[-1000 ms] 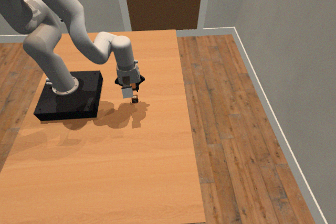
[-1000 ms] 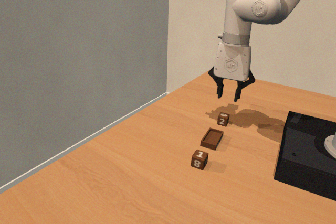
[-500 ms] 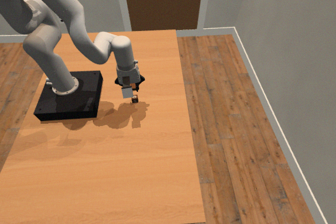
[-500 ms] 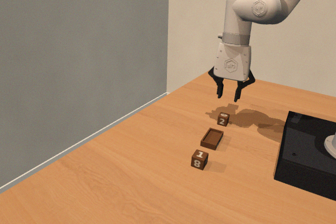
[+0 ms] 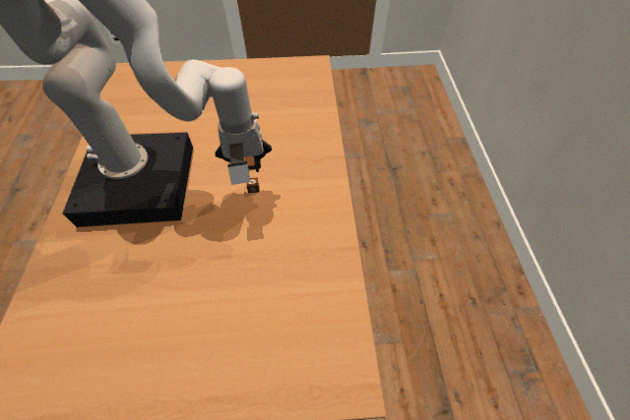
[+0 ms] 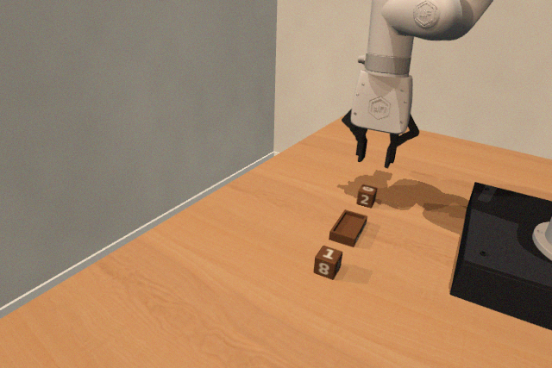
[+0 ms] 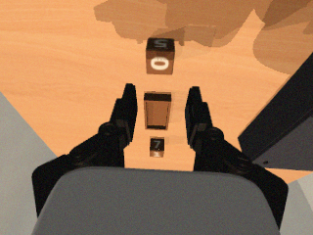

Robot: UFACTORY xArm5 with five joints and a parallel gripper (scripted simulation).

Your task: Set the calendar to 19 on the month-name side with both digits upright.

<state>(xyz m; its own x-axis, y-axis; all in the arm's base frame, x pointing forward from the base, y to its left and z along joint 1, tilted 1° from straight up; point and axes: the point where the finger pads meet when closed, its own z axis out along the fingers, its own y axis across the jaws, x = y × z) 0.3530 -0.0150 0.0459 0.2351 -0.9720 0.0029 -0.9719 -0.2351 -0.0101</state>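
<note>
My hand is 9 cm above the brown date cube. Round my hand: tray: 11 cm to the left, 10 cm below, 2 cm behind.
</note>
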